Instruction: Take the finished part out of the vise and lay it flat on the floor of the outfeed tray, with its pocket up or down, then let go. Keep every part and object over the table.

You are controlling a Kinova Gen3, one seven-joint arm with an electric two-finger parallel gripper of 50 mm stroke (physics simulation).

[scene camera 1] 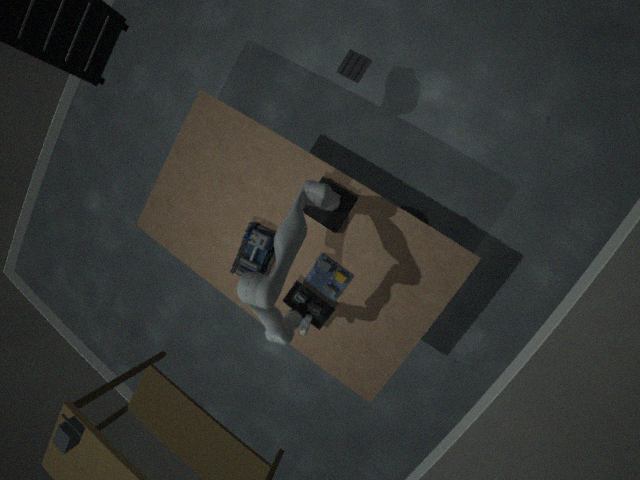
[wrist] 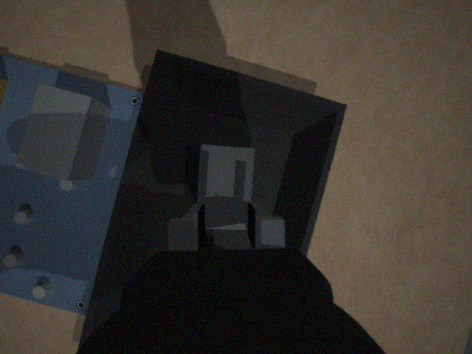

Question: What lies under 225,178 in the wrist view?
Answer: A finished part.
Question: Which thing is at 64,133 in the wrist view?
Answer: A grey block.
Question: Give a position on a blue plate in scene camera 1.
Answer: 314,280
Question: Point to a blue plate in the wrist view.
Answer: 62,245
